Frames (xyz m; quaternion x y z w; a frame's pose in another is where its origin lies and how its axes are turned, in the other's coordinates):
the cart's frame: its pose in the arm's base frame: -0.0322 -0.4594 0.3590 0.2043 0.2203 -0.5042 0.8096
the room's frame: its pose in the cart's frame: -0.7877 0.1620 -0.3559 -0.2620 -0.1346 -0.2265 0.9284
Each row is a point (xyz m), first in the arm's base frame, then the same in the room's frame.
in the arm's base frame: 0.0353 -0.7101 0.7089
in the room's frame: 1.0380 -0.0696 0.4588
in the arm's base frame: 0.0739 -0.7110 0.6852
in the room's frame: 1.0472 -0.0253 0.4617
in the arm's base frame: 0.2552 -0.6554 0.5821
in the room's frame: 1.0300 0.1895 0.4736
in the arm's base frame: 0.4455 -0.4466 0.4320
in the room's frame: 0.8749 0.4661 0.4313
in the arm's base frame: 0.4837 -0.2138 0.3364
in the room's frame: 0.6726 0.5932 0.3434
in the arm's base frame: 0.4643 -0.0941 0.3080
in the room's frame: 0.5610 0.6153 0.2927
